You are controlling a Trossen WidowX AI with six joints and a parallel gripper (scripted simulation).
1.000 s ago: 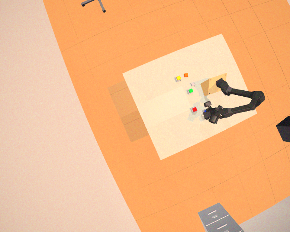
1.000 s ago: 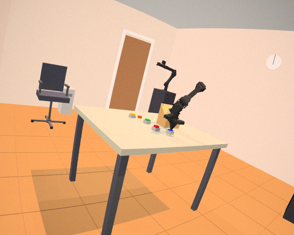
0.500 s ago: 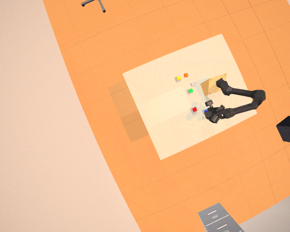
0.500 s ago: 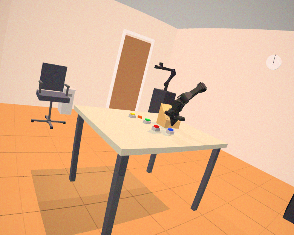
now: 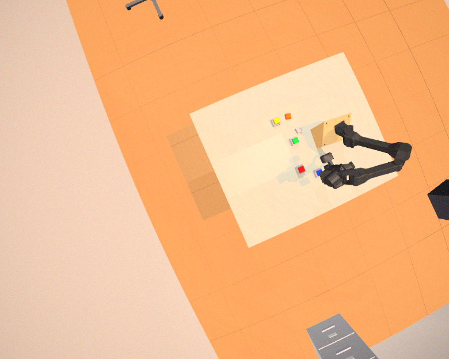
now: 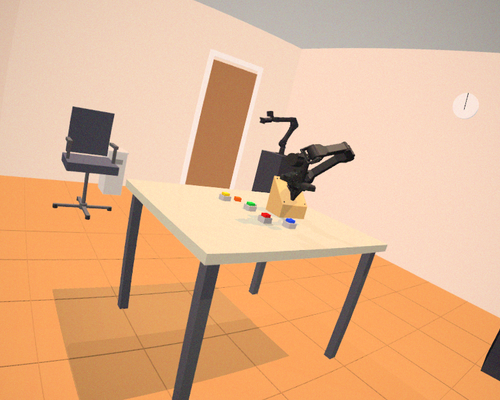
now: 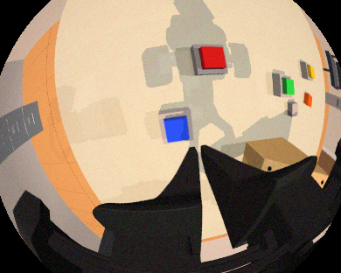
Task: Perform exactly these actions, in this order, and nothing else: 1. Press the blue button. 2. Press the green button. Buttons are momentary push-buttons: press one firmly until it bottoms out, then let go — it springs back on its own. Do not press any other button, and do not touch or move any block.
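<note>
The green button lies 230 mm to the right of my gripper tip, 90 mm below it and 20 mm ahead of it. Also, from my gripper tip: red button: 90 mm below, 80 mm ahead, 60 mm to the right; orange block: 380 mm to the right, 120 mm below, 30 mm behind; blue button: 90 mm below, 10 mm to the left, 10 mm behind.
</note>
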